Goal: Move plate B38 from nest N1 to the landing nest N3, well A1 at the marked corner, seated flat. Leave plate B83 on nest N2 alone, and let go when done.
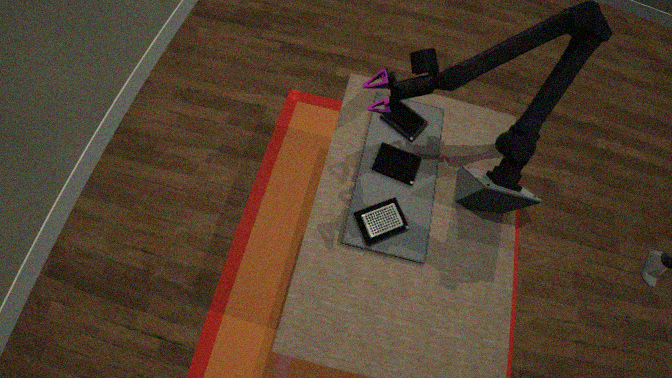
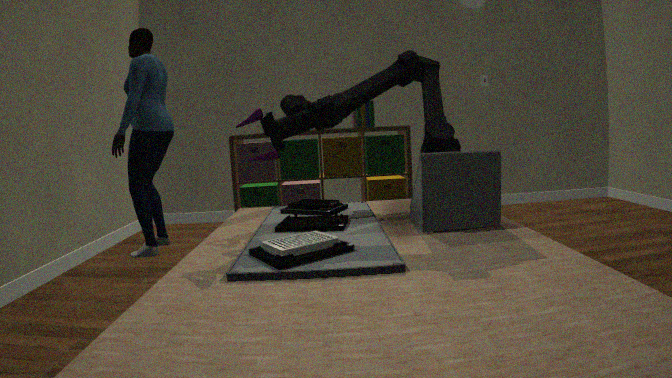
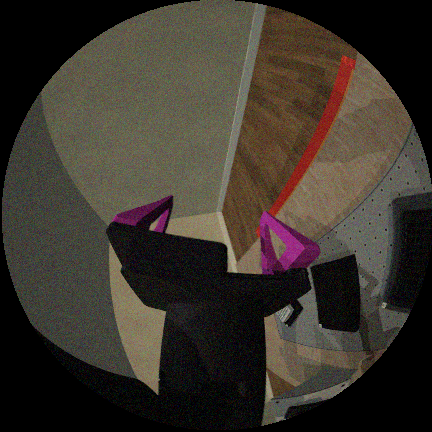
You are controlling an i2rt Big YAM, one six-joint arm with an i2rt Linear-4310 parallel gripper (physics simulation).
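Observation:
A white well plate [image 1: 382, 220] [image 2: 300, 242] [image 3: 285, 313] sits in a black nest at the near end of the grey board [image 1: 422, 200] [image 2: 375, 257]. A flat black nest [image 1: 396, 163] [image 2: 310, 223] [image 3: 337, 295] is in the middle. At the far end is another black nest [image 1: 411, 135] with what looks like a dark plate [image 1: 404, 119] [image 2: 314, 203] on it. No nest or plate label is readable, nor is any corner mark certain. My gripper [image 1: 366, 97] [image 2: 244, 143] [image 3: 218, 207] is open and empty, high above the far end, fingers pointing outward.
The grey pedestal [image 1: 482, 192] [image 2: 462, 192] of the arm stands right of the board. The wooden table [image 1: 390, 310] [image 2: 350, 325] has an orange strip with a red edge [image 1: 235, 255] along its left. A person [image 2: 150, 95] and a shelf unit [image 2: 320, 131] are in the background.

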